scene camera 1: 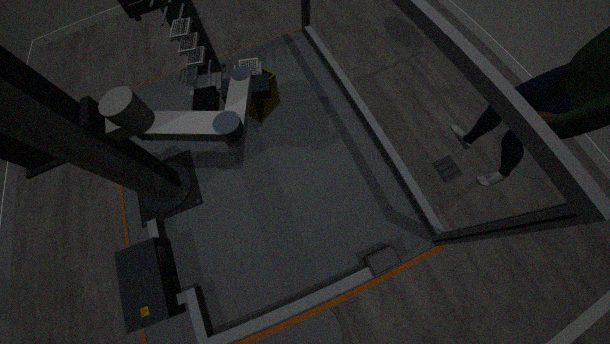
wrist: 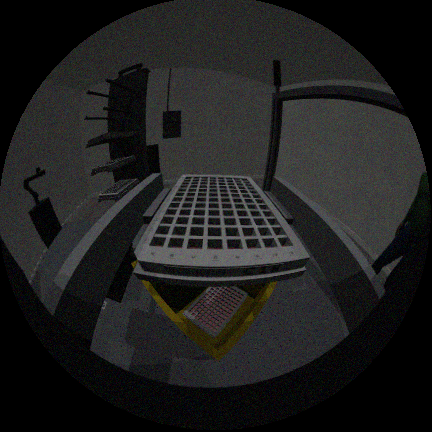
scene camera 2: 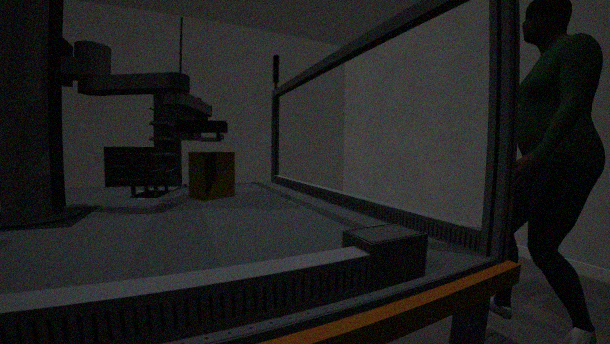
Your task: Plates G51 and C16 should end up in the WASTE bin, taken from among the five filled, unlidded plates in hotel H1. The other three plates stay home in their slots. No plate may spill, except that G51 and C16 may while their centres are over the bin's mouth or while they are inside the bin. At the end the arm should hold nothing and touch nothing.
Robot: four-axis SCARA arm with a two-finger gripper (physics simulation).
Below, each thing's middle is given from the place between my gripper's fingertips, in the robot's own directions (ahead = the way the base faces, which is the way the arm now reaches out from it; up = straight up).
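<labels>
The grey cabinet (scene camera 1: 142, 277) is 0.21 m below my hand, and from that same hand it's 0.66 m to the right and 0.69 m behind.
</labels>
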